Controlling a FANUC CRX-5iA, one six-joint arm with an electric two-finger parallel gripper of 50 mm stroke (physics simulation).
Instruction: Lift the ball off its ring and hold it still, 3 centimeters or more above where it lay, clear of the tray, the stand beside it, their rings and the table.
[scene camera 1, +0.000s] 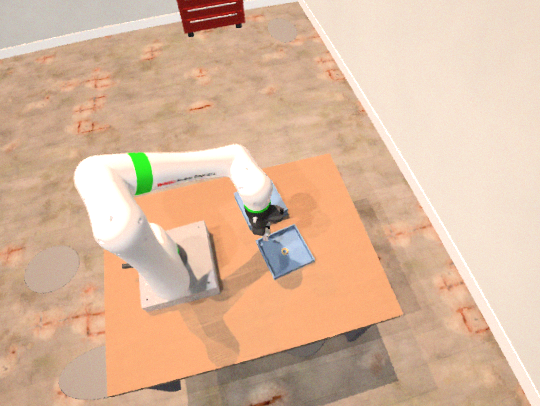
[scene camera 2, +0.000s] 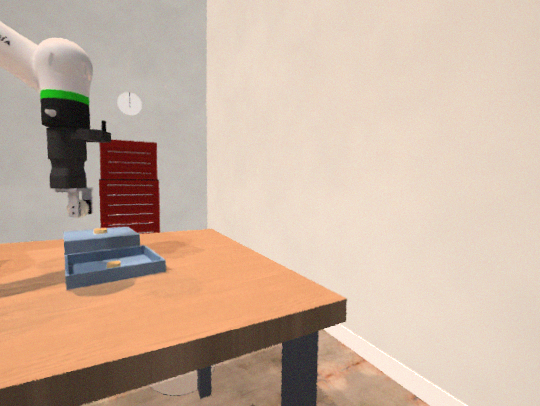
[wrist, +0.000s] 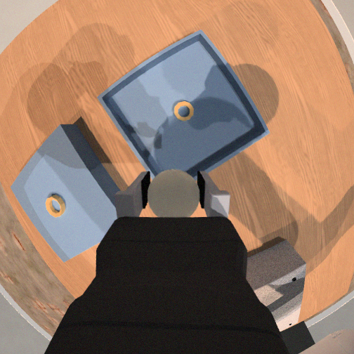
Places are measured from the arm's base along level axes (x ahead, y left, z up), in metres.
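Pixels of known places: gripper, fingertip midpoint: (scene camera 1: 266, 234) (scene camera 2: 81, 215).
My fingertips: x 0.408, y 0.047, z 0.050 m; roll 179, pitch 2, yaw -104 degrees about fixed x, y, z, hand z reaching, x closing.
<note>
For each thing: its top centre in the pictures, then the offset to it from my fingertips. "spot": a spot on its surface instead. Level surfaces: height alone.
- pale ball at its top centre: (scene camera 2: 77, 199) dx -0.006, dy +0.001, dz +0.039 m
- blue tray at its top centre: (scene camera 2: 113, 257) (scene camera 1: 284, 249) dx +0.071, dy -0.029, dz -0.101 m
- tray's orange ring at a spot on its surface: (scene camera 2: 114, 264) (scene camera 1: 286, 253) spot: dx +0.076, dy -0.042, dz -0.115 m
- stand's orange ring at a spot on its surface: (scene camera 2: 100, 231) spot: dx -0.008, dy +0.197, dz -0.072 m
- wooden table at its surface level: dz -0.129 m
The pale ball (scene camera 2: 84, 208) (wrist: 173, 193) is between the two fingers of my gripper (scene camera 1: 266, 234) (scene camera 2: 80, 204) (wrist: 173, 182), which is shut on it. In the second scene view the ball hangs well above the blue tray (scene camera 1: 298, 243) (scene camera 2: 117, 274) (wrist: 140, 95) and the blue stand (scene camera 1: 278, 194) (scene camera 2: 100, 245) (wrist: 37, 175), touching neither. The tray's orange ring (scene camera 1: 282, 251) (scene camera 2: 114, 264) (wrist: 176, 110) is empty on its floor. The stand's orange ring (scene camera 2: 100, 231) (wrist: 48, 206) is empty on its top. The ball is mostly hidden in the first scene view.
The tray and stand are side by side on the wooden table (scene camera 1: 340, 280) (scene camera 2: 225, 280) (wrist: 300, 115). The arm's grey base plate (scene camera 1: 200, 250) (wrist: 275, 260) is on the same table. A red tool chest (scene camera 1: 212, 15) (scene camera 2: 129, 165) stands beyond the table.
</note>
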